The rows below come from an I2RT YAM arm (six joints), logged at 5 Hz.
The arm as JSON. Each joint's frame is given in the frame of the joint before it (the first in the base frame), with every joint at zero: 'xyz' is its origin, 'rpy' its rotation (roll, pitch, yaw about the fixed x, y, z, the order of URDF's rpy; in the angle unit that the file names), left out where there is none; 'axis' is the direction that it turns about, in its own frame. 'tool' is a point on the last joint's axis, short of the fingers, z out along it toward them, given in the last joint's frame.
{
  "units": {
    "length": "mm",
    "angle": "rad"
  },
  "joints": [
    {
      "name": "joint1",
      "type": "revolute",
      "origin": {
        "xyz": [
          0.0,
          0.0,
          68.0
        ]
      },
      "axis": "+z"
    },
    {
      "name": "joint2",
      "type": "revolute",
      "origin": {
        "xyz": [
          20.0,
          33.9,
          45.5
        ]
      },
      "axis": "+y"
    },
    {
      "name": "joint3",
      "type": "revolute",
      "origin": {
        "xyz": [
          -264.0,
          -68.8,
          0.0
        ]
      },
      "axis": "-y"
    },
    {
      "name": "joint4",
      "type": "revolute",
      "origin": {
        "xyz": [
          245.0,
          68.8,
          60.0
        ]
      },
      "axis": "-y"
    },
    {
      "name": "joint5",
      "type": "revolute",
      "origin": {
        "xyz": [
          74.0,
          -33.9,
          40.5
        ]
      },
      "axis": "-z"
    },
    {
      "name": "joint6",
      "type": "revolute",
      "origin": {
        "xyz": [
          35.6,
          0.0,
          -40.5
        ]
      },
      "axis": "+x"
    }
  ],
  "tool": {
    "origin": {
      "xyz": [
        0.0,
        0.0,
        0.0
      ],
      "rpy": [
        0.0,
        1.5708,
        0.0
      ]
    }
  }
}
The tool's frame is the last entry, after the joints.
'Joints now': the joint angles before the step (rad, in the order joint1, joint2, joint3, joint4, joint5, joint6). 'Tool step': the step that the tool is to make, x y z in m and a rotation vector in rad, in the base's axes. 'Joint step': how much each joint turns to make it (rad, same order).
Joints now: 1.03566 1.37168 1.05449 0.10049 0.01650 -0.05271
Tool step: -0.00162 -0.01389 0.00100 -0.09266 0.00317 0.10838
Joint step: -0.03222 -0.04201 0.00685 -0.13329 -0.12419 -0.08032
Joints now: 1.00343 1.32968 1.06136 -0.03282 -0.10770 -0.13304
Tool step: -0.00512 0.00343 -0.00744 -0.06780 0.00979 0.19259
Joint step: 0.00055 0.01635 0.01406 -0.07820 -0.17163 -0.09243
